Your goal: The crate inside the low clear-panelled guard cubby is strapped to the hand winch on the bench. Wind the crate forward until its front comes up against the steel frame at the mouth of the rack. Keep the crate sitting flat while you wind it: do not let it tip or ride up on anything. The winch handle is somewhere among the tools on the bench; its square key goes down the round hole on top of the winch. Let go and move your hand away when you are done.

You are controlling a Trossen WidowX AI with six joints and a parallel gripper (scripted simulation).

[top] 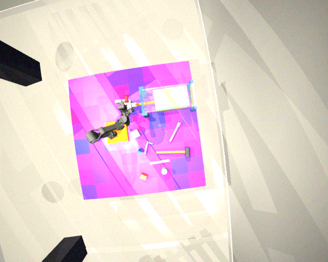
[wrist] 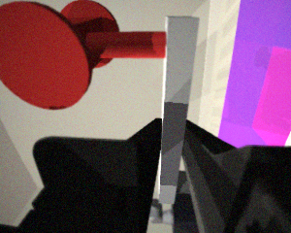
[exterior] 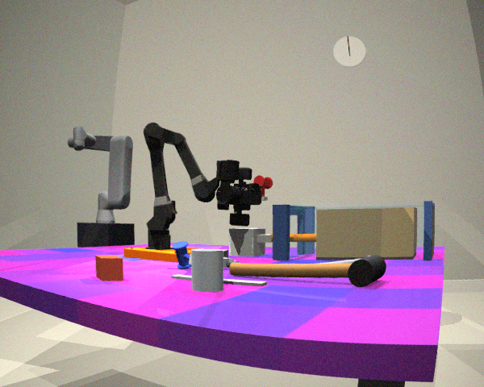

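My gripper tip is now 50 mm short of the red knob, 40 mm below it and 20 mm to the left of it. From my gripper tip the other things lie so: hand winch 160 mm below, 30 mm to the right, 20 mm behind; red-knobbed winch handle 10 mm to the right, 10 mm ahead, 10 mm above; blue frame 160 mm ahead, 80 mm below, 40 mm to the right.
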